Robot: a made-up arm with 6 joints.
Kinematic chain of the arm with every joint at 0, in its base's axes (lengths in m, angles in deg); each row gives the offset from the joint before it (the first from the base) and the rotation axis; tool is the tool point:
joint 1: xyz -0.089 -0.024 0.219 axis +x
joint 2: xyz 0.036 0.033 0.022 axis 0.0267 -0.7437 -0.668
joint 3: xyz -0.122 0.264 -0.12 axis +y
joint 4: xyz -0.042 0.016 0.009 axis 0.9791 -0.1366 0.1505
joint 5: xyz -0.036 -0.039 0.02 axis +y
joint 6: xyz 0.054 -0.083 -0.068 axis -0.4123 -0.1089 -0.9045
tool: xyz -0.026 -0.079 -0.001
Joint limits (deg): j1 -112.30..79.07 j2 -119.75..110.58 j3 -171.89..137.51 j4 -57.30..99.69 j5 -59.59..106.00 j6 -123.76..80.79
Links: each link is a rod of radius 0.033 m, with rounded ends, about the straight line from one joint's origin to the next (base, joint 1, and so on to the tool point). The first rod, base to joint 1, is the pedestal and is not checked.
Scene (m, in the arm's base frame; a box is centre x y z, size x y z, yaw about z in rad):
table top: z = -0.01
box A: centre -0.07 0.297 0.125 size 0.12 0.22 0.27 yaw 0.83
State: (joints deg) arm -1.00 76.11 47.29 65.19 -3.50 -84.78
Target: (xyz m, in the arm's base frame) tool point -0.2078 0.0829 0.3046
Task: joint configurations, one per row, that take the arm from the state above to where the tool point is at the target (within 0.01 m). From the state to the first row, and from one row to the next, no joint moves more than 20 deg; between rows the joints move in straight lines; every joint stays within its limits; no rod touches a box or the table.
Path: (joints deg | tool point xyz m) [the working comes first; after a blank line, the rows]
Joints at the target: 46.79 14.76 94.47 -13.33 50.34 -55.54
Straight joint move there: touches box A.

1: 10.12 81.86 48.88 45.78 1.96 -88.11 | 0.2809 0.2133 0.1112
2: 21.25 87.60 50.47 26.36 7.43 -91.44 | 0.2549 0.1990 0.1500
3: 32.37 93.34 52.06 6.95 12.89 -94.77 | 0.2196 0.1789 0.1904
4: 43.50 99.09 53.65 -12.46 18.35 -98.10 | 0.1780 0.1503 0.2339
5: 54.62 104.84 55.24 -31.88 23.81 -101.43 | 0.1341 0.1090 0.2795
6: 65.74 110.58 56.83 -51.29 29.28 -104.76 | 0.0927 0.0512 0.3226
7: 61.95 91.42 64.36 -43.70 33.49 -94.92 | 0.0448 0.1100 0.3250
8: 58.16 72.25 71.89 -36.11 37.70 -85.07 | -0.0212 0.1464 0.3200
9: 54.37 53.09 79.41 -28.52 41.92 -75.23 | -0.0942 0.1532 0.3112
10: 50.58 33.92 86.94 -20.92 46.13 -65.39 | -0.1606 0.1297 0.3044
11: 46.79 14.76 94.47 -13.33 50.34 -55.54 | -0.2078 0.0829 0.3046

